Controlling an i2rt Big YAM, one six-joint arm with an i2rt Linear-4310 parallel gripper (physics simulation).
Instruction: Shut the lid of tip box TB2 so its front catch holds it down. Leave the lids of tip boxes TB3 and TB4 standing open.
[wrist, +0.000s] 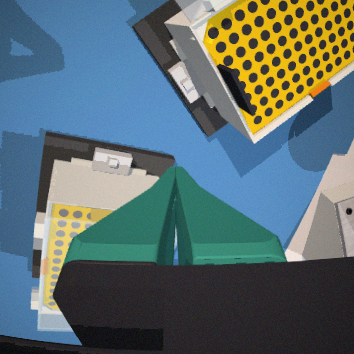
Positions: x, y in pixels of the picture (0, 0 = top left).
Labels:
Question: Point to a clear lid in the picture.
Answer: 62, 221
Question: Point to my gripper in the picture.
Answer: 175, 177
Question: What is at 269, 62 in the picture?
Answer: A yellow rack.

